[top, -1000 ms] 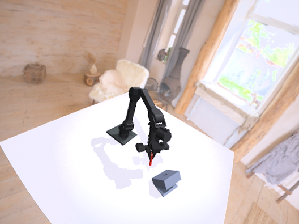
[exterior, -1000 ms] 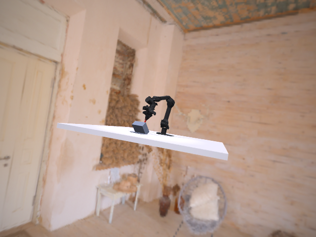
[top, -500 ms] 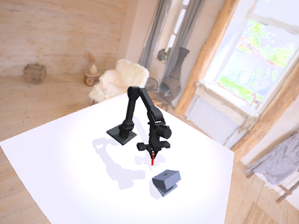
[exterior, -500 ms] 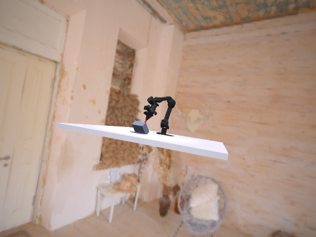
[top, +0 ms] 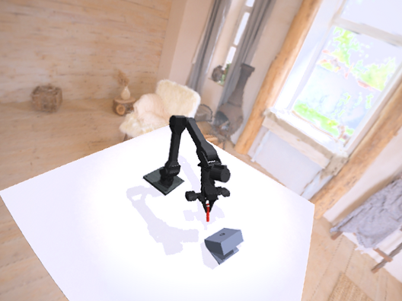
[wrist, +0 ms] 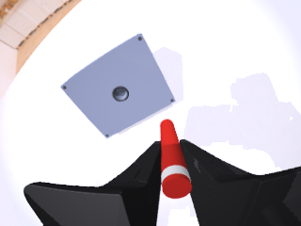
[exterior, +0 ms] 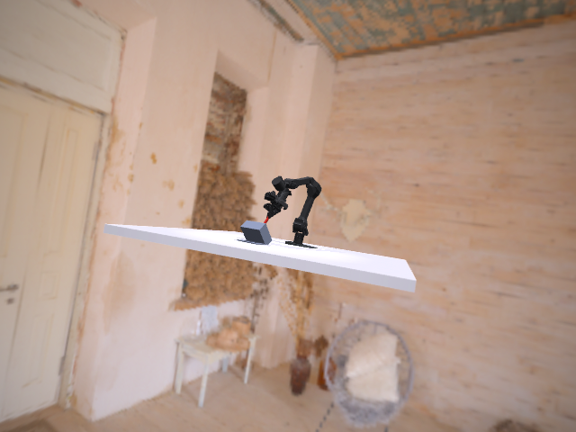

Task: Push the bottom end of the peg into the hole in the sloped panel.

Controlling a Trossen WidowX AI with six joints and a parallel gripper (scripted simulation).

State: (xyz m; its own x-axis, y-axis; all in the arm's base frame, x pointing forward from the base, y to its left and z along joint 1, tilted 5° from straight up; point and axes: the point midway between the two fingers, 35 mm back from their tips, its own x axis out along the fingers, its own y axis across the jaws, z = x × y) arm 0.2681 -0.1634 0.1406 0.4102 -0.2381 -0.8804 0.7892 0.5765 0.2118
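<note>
The grey sloped panel is 120 mm ahead of my gripper tip, 30 mm to the right of it and 90 mm below it. From my gripper tip the other things lie so: red peg (10 mm behind, 10 mm to the left, 10 mm above).
</note>
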